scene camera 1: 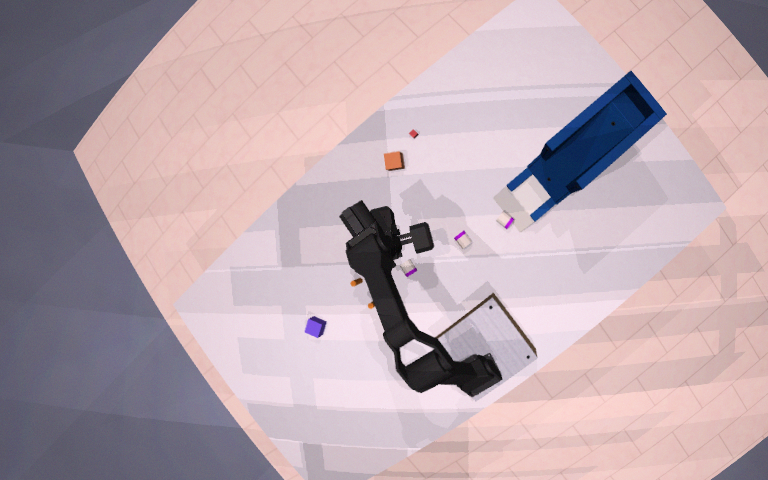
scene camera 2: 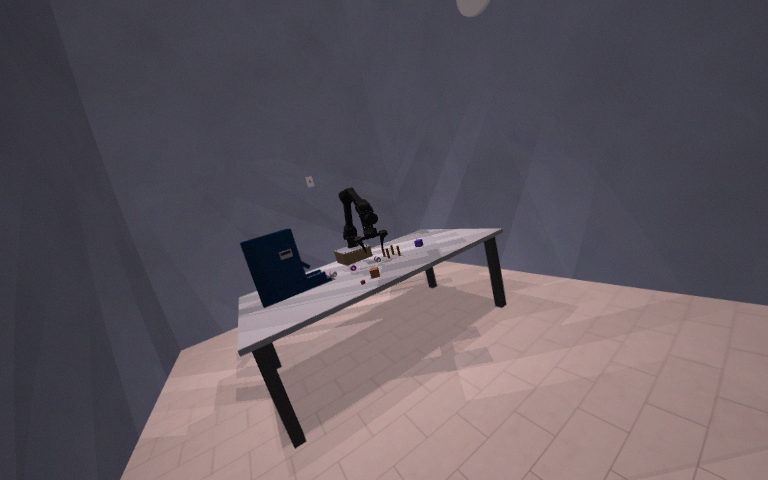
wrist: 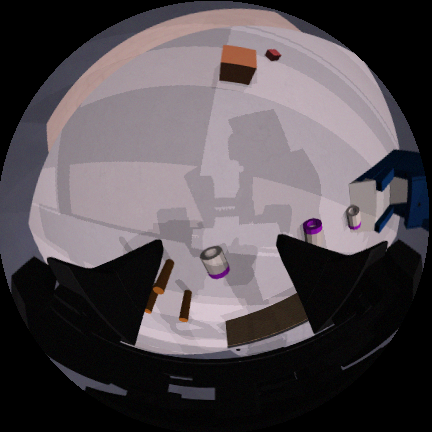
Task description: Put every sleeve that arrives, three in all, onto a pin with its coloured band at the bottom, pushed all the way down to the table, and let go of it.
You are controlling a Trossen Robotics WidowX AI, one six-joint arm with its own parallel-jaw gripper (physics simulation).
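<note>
Three white sleeves with purple bands lie on their sides. The nearest sleeve (scene camera 1: pixel 408 268) (scene camera 2: pixel 377 259) (wrist: pixel 215 262) has its band end towards the arm's base. The middle sleeve (scene camera 1: pixel 463 240) (scene camera 2: pixel 353 268) (wrist: pixel 313 230) has its band facing away from the base; the far sleeve (scene camera 1: pixel 504 219) (scene camera 2: pixel 333 273) (wrist: pixel 353 217) lies at the chute's pale lip. My gripper (scene camera 2: pixel 374 254) (wrist: pixel 220 243) is open and empty, pointing down above the nearest sleeve. Bare upright orange-brown pins (scene camera 1: pixel 356 281) (scene camera 2: pixel 391 249) (wrist: pixel 164 277) stand beside it; the arm hides one in scene camera 1.
A blue chute (scene camera 1: pixel 594 141) (scene camera 2: pixel 274 266) stands beyond the far sleeve. An orange block (scene camera 1: pixel 393 160) (scene camera 2: pixel 374 272) (wrist: pixel 238 65) and small red cube (scene camera 1: pixel 414 134) (scene camera 2: pixel 363 281) (wrist: pixel 273 54) lie across the table. A purple cube (scene camera 1: pixel 314 326) (scene camera 2: pixel 418 242) lies past the pins. The arm stands on a box (scene camera 1: pixel 512 339) (scene camera 2: pixel 353 256).
</note>
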